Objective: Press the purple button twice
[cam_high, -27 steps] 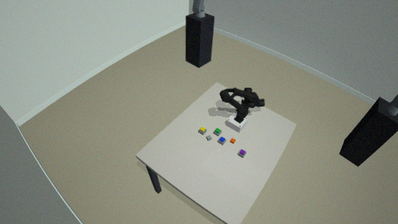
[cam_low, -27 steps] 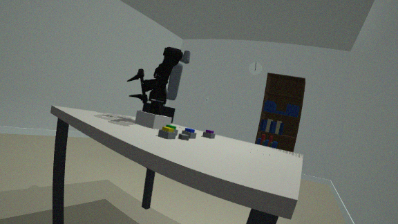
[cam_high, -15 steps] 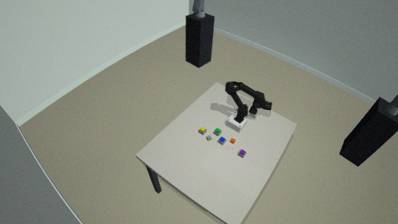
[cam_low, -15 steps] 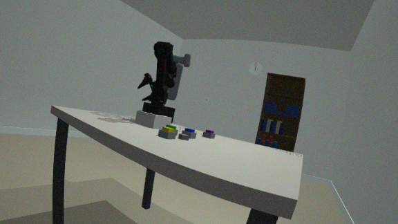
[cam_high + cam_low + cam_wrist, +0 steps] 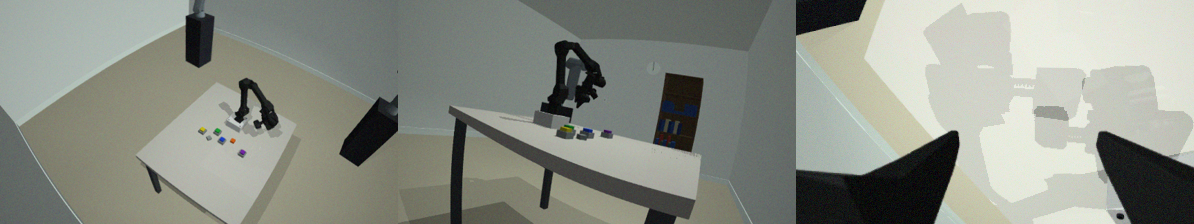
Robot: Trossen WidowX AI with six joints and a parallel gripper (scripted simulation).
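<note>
The purple button is 270 mm ahead of my gripper tip, 20 mm to the right of it and 100 mm below it. The rest, counted from my gripper tip: orange block (220 mm ahead, 140 mm to the right, 130 mm below); then blue button (280 mm ahead, 210 mm to the right, 110 mm below); then green button (240 mm ahead, 290 mm to the right, 100 mm below).
</note>
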